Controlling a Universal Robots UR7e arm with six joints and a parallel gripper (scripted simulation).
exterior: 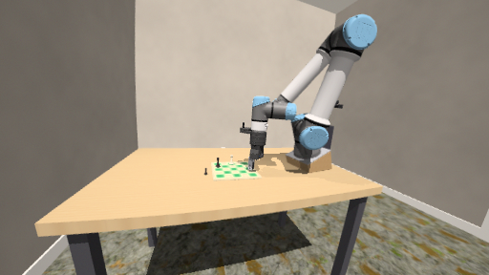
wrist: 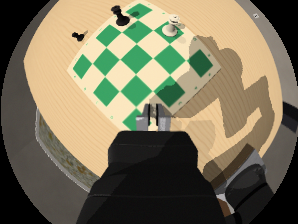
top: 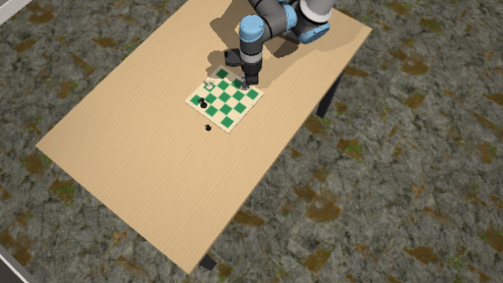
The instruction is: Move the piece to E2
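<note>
Right now the small pale piece is 10 mm below my hand. From my hand the other things lie so: chessboard (80 mm ahead, 40 mm to the right, 30 mm below); small black piece (220 mm ahead, 20 mm below, 10 mm to the left).
</note>
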